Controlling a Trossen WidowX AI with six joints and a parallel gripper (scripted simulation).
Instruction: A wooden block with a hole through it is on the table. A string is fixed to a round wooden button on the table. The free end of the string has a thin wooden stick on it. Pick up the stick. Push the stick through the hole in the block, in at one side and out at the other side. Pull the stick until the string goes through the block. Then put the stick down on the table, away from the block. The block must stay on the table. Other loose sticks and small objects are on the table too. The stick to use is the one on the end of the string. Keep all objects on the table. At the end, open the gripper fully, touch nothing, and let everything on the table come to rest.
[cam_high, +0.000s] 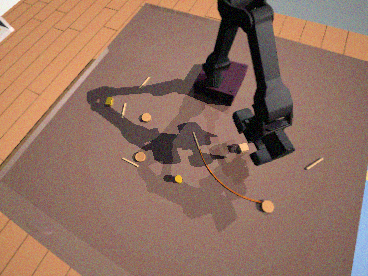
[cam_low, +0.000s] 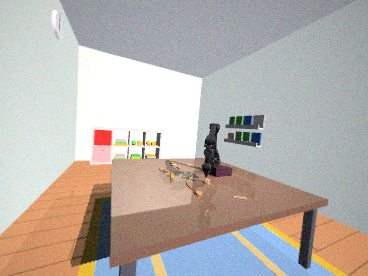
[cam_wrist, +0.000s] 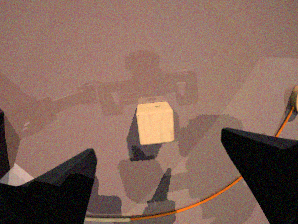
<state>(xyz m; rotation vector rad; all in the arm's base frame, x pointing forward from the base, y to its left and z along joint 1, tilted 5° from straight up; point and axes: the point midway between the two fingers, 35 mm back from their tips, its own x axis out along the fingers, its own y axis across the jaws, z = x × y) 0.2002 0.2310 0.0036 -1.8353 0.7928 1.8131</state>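
My gripper tip is 40 mm above the small wooden block. Also, from my gripper tip: yellow cylinder 230 mm ahead, 150 mm to the right, 40 mm below; then thin wooden stick 160 mm to the right, 70 mm ahead, 50 mm below; then yellow cube 620 mm to the right, 90 mm ahead, 50 mm below.
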